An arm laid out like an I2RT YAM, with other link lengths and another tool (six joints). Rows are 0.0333 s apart.
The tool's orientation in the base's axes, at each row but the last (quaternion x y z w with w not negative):
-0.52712, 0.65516, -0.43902, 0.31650
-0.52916, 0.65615, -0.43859, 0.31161
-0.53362, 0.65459, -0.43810, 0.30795
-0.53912, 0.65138, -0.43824, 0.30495
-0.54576, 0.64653, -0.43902, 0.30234
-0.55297, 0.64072, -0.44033, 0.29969
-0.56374, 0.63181, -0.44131, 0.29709
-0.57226, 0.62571, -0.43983, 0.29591
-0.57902, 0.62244, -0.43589, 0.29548
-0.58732, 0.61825, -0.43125, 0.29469
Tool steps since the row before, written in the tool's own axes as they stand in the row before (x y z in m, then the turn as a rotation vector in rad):
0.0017, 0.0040, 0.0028, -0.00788, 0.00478, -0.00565
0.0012, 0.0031, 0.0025, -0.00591, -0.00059, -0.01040
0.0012, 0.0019, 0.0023, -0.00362, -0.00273, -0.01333
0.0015, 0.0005, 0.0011, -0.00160, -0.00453, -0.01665
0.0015, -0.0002, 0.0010, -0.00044, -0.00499, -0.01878
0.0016, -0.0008, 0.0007, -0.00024, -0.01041, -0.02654
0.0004, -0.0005, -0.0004, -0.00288, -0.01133, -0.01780
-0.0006, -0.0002, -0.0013, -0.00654, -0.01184, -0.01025
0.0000, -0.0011, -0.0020, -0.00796, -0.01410, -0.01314
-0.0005, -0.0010, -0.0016, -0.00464, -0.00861, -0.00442
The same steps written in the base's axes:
0.0004, -0.0021, -0.0047, -0.00501, 0.00928, -0.00238
0.0006, -0.0016, -0.0038, -0.00738, 0.00824, 0.00459
0.0009, -0.0016, -0.0026, -0.00956, 0.00664, 0.00791
0.0004, -0.0017, -0.0008, -0.01214, 0.00543, 0.01111
0.0006, -0.0017, -0.0001, -0.01405, 0.00480, 0.01255
0.0006, -0.0017, 0.0006, -0.01844, 0.00641, 0.02078
-0.0002, -0.0003, 0.0007, -0.00990, 0.00706, 0.01749
-0.0009, 0.0009, 0.0007, -0.00245, 0.00905, 0.01415
-0.0012, 0.0005, 0.0019, -0.00370, 0.01113, 0.01724
-0.0009, 0.0009, 0.0015, 0.00085, 0.00591, 0.00892

